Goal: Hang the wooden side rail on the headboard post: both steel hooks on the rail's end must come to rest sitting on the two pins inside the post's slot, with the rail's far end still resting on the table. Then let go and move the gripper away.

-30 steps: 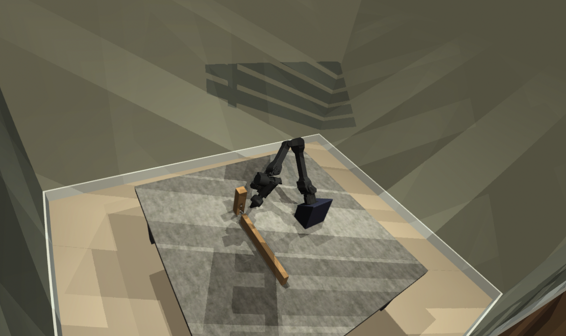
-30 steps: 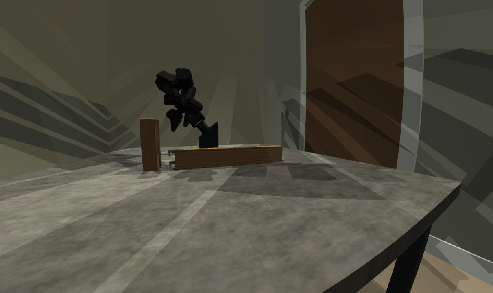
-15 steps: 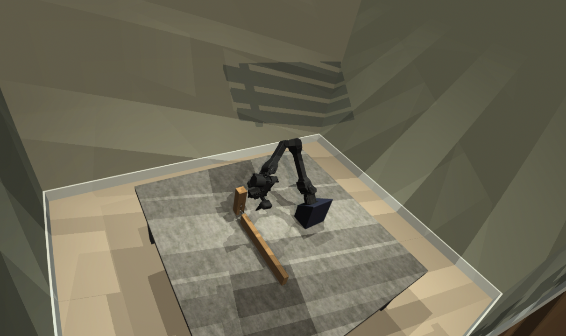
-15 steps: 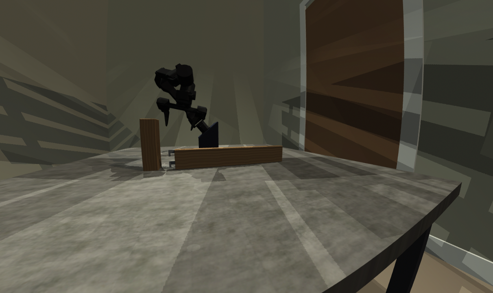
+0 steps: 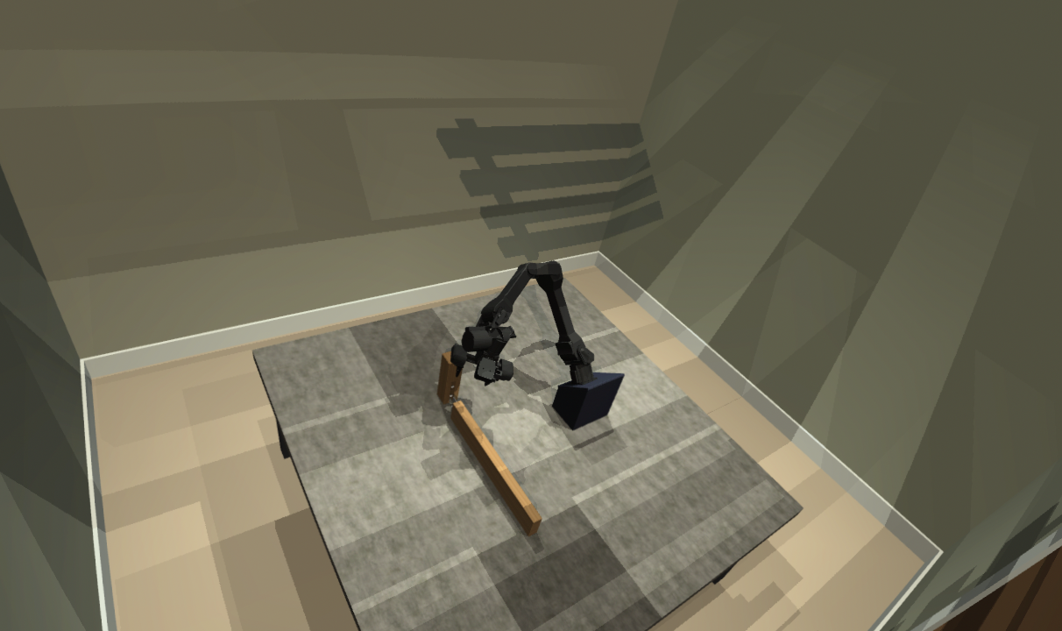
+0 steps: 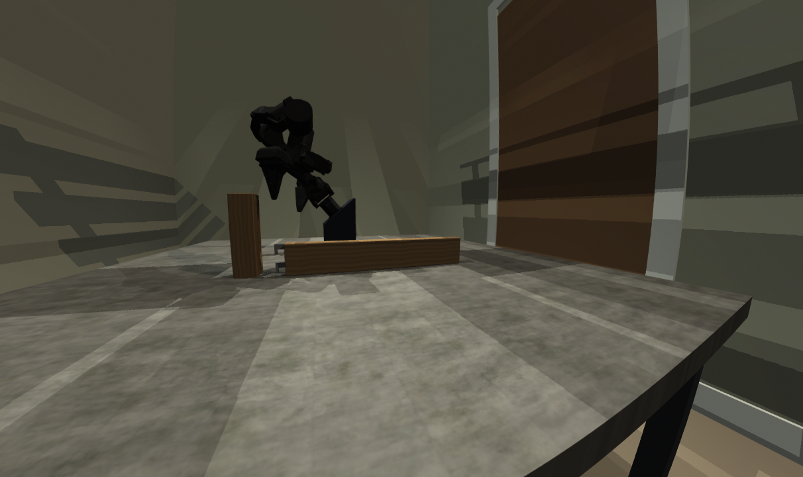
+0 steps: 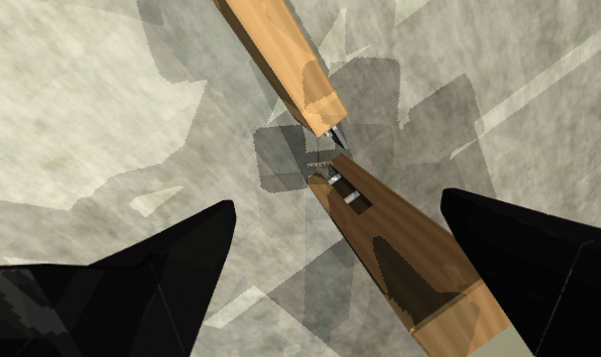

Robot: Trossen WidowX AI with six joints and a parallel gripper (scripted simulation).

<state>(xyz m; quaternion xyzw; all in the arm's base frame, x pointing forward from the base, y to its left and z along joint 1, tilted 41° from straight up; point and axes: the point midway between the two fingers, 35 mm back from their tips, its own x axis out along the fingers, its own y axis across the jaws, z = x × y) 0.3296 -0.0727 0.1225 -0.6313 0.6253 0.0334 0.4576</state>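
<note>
The headboard post lies 10 mm ahead of my gripper tip, 90 mm to the right of it and 70 mm below it.
</note>
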